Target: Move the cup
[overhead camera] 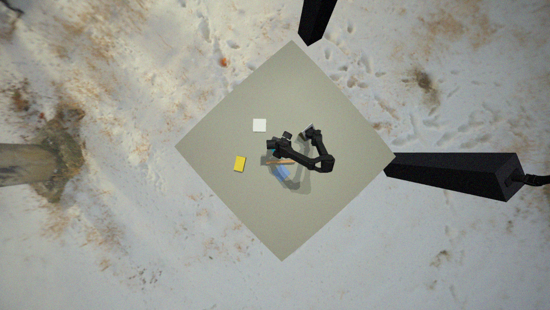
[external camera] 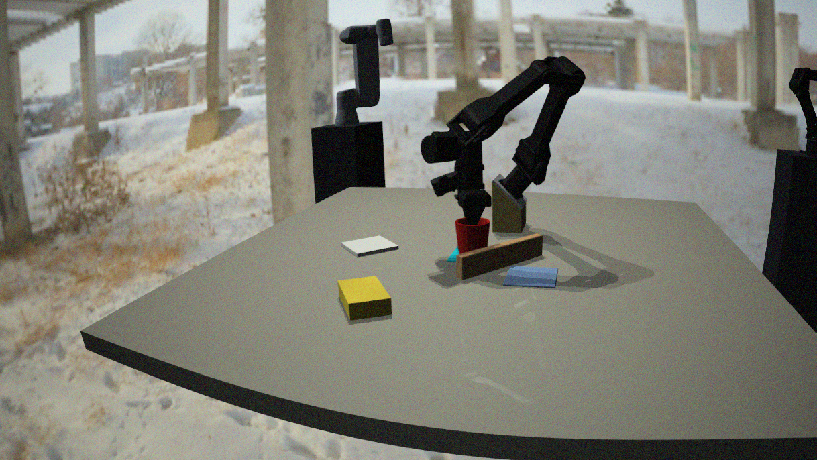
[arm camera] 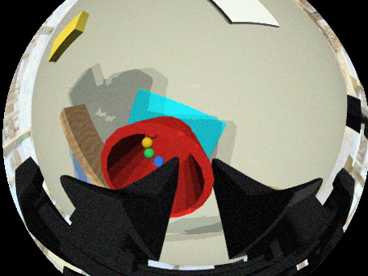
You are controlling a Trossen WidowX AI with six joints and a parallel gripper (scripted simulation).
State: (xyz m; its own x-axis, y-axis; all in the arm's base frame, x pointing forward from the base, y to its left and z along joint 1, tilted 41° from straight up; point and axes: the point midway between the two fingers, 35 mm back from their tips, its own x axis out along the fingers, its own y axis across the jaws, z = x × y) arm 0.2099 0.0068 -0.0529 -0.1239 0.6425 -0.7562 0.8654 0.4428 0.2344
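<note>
Now: the red cup 2 cm ahead of my gripper tip, 1 cm to the left of it and 1 cm below it. Also, from my gripper tip: cyan pad 5 cm below, 2 cm to the left, 2 cm ahead; then wooden bar 10 cm to the left, 7 cm ahead, 3 cm below; then flat white tile 23 cm to the right, 5 cm ahead, 4 cm below.
</note>
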